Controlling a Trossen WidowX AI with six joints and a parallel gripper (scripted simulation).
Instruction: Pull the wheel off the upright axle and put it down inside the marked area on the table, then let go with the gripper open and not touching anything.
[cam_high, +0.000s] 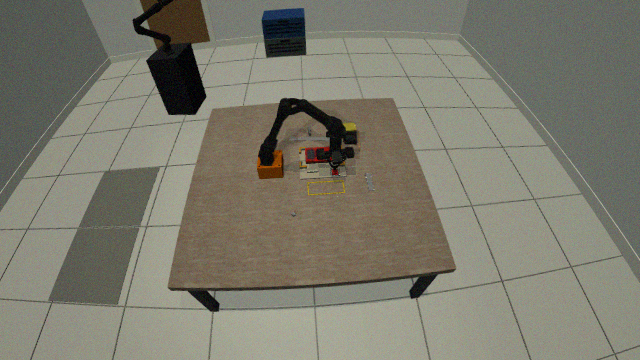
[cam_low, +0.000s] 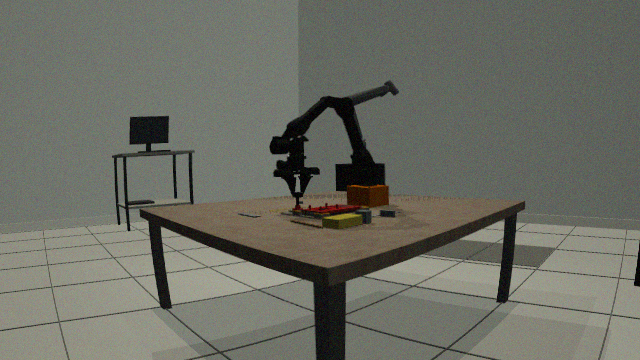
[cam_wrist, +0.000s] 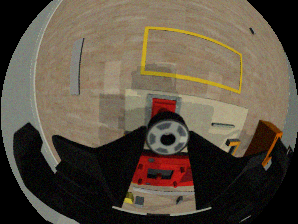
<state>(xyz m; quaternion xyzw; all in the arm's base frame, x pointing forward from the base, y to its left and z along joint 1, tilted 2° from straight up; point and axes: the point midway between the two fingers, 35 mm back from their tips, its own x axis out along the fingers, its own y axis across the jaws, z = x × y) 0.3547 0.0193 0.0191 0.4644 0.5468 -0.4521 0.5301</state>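
Right now my gripper tip is 30 mm above the axle. Also, from my gripper tip: grey bar 190 mm ahead, 70 mm below, 50 mm to the right; then thin stick 270 mm to the left, 130 mm ahead, 70 mm below; then dark wheel right at my gripper tip.
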